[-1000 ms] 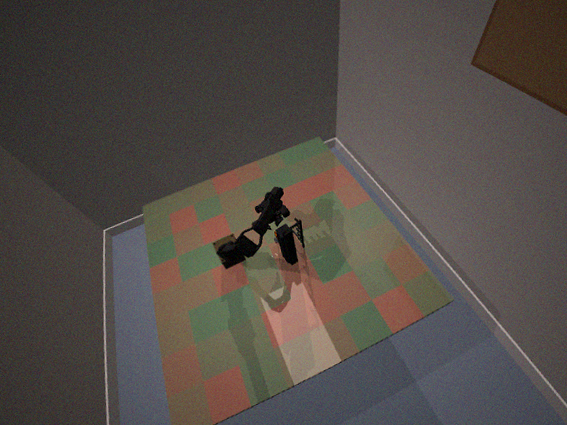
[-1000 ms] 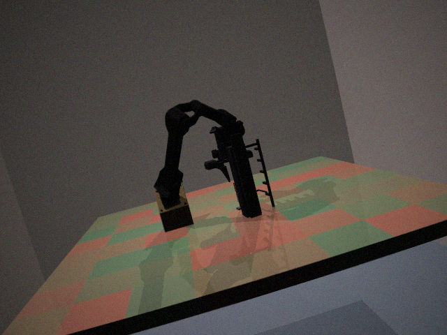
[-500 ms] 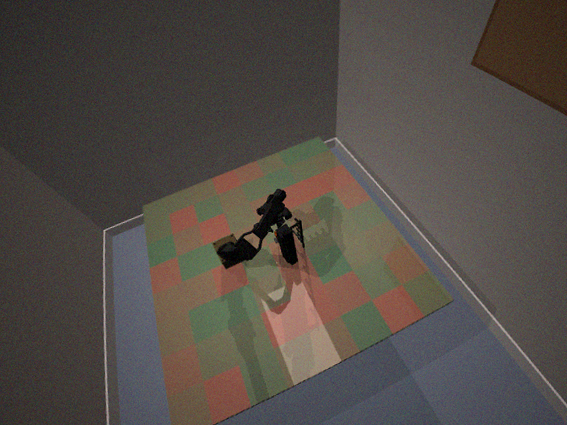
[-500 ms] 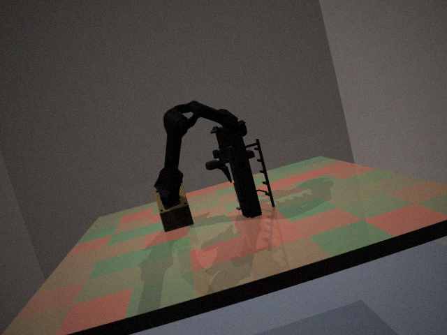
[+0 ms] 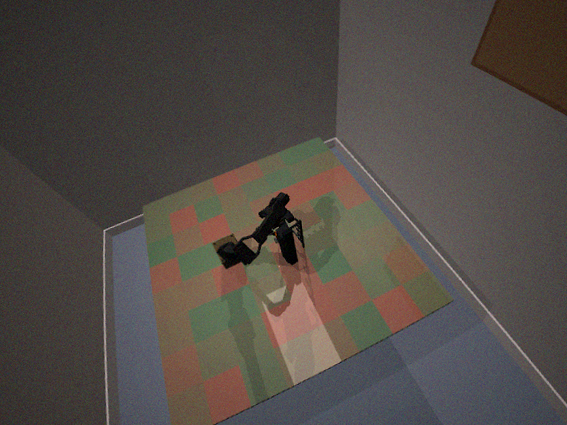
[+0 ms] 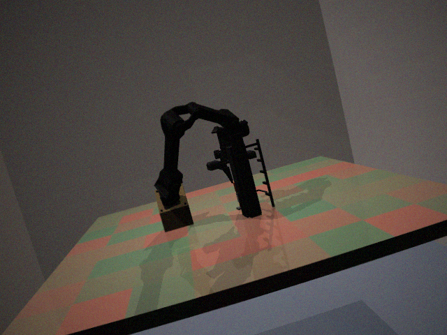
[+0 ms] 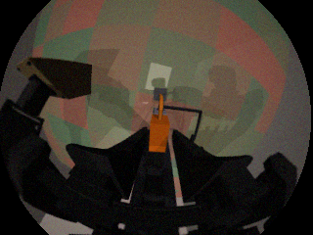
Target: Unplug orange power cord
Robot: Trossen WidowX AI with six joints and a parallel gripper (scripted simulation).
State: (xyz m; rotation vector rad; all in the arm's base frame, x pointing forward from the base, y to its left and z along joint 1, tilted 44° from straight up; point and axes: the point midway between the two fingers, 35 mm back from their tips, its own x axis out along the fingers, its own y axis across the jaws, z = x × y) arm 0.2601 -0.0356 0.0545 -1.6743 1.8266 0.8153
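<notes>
The orange plug is 3 cm to the right of my gripper tip and 1 cm below it.
</notes>
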